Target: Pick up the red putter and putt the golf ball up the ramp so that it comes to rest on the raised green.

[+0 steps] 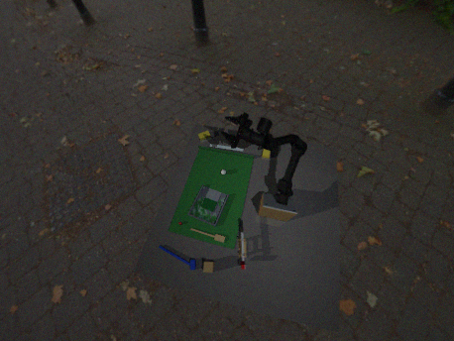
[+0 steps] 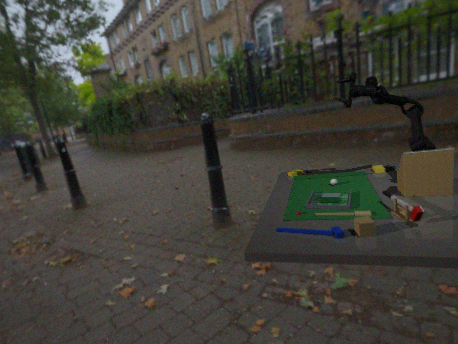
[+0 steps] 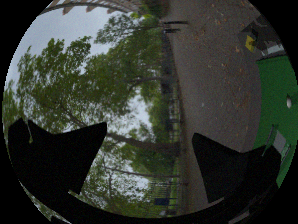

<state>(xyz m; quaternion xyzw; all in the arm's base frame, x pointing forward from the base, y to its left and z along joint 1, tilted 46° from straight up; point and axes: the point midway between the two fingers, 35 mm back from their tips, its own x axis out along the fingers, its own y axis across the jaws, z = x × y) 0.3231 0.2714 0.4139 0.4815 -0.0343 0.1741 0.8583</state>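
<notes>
The red putter is 280 mm behind my gripper tip, 430 mm to the left of it and 540 mm below it. The rest, counted from my gripper tip: white bar 120 mm ahead, 260 mm to the right, 600 mm below; wooden block 130 mm behind, 630 mm to the left, 570 mm below; white golf ball 50 mm ahead, 20 mm to the right, 570 mm below.
</notes>
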